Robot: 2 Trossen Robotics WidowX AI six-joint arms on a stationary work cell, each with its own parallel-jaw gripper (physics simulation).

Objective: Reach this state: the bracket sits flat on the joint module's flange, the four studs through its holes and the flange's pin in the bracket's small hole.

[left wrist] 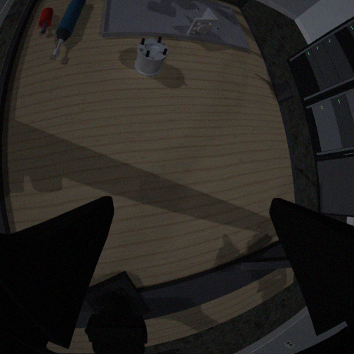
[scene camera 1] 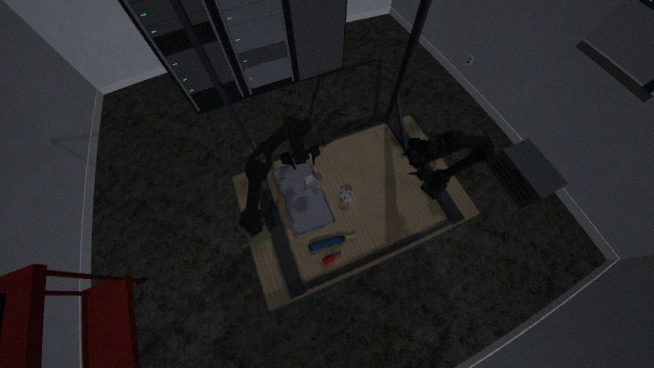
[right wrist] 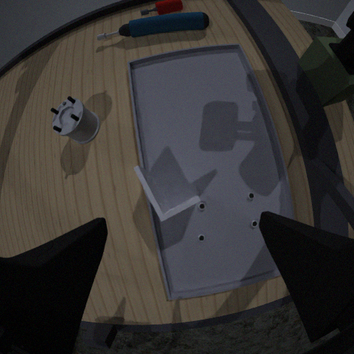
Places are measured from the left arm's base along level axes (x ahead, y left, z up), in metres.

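Pixels of known places: left gripper, fingertip midpoint: [scene camera 1: 406, 164]; right gripper, fingertip midpoint: [scene camera 1: 304, 167]; left arm's base at its link origin: [scene camera 1: 433, 186]; right arm's base at its link origin: [scene camera 1: 254, 228].
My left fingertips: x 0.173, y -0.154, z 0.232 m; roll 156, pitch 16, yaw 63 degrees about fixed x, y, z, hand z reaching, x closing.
Ahead of a thing's pixels: the offset from my left fingertips to its top centre. "spot": to the spot under its first point.
The white joint module @[dy -0.126, dx +0.251, dz -0.185 m] [scene camera 1: 345, 196] [left wrist: 150, 64] [right wrist: 84, 124] stands upright on the table beside the tray, its flange up with four dark studs. The pale L-shaped bracket @[dy -0.296, dx +0.337, dz -0.185 m] [scene camera 1: 310, 180] [left wrist: 193, 27] [right wrist: 180, 207] is at the tray's module-side edge, with one leg raised; holes show in its face in the left wrist view. My right gripper [scene camera 1: 303, 162] [right wrist: 185, 224] is open and empty, above the tray's end near the bracket. My left gripper [scene camera 1: 408, 163] [left wrist: 195, 206] is open and empty over the far right side of the table, away from both parts.
The grey tray @[dy -0.288, dx +0.417, dz -0.243 m] [scene camera 1: 315, 217] [left wrist: 117, 27] [right wrist: 190, 75] holds several small round nuts [right wrist: 201, 238]. A blue screwdriver @[spot: dy +0.004, dx +0.491, dz -0.219 m] [scene camera 1: 326, 243] [left wrist: 71, 17] [right wrist: 167, 24] and a red-handled tool @[dy +0.072, dx +0.513, dz -0.225 m] [scene camera 1: 328, 260] [left wrist: 46, 16] [right wrist: 170, 6] lie beyond the tray's end. A green block [scene camera 1: 260, 236] [right wrist: 322, 67] is beside the right arm's base.
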